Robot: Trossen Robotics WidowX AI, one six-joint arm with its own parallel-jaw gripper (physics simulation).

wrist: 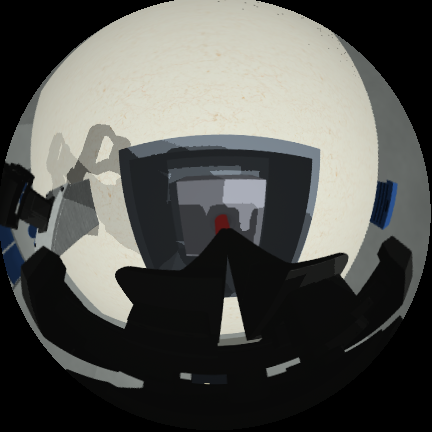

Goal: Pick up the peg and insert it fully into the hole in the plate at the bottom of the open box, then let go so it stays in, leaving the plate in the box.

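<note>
The dark grey open box [141, 210] is in the middle of the wrist view, with its rim facing up. The lighter grey plate [200, 192] lies at its bottom. The red peg [221, 222] shows at the plate, right beyond the fingertips; its lower part in the view is hidden behind them, and the hole is not visible. My black gripper [225, 233] is shut, its tips together over the box, with nothing seen between the fingers.
The box stands on a cream speckled table [215, 75]. A brushed metal piece [75, 217] with a black fitting [37, 209] is at the left. A blue ribbed object [385, 205] is beyond the right table edge. Shadows fall left of the box.
</note>
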